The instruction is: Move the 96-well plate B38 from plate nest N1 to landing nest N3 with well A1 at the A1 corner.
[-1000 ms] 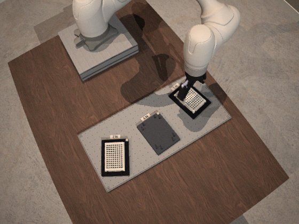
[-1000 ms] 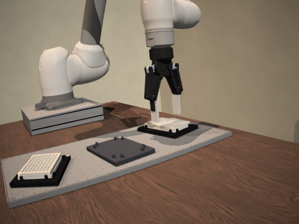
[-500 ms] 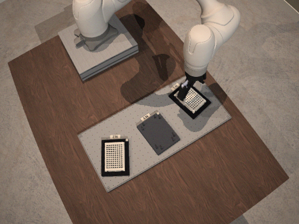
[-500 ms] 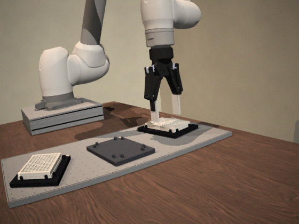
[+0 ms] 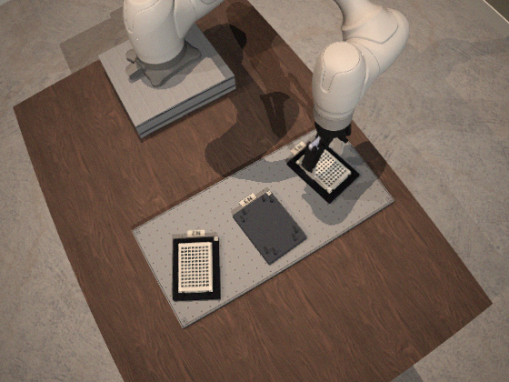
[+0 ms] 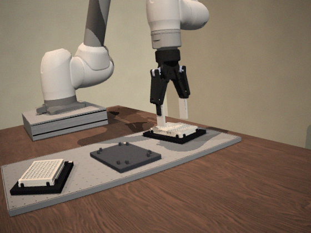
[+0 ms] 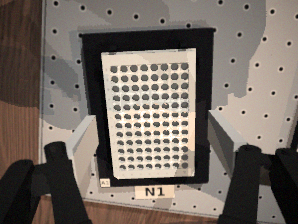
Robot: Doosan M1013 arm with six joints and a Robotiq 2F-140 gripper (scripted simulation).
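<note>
The white 96-well plate B38 is 50 mm below my hand. Also, from my hand: N1 label: 100 mm behind, 60 mm below; then dark grey landing nest N3: 220 mm to the right, 60 mm below, 20 mm ahead; then black plate nest N1: 60 mm below.
</note>
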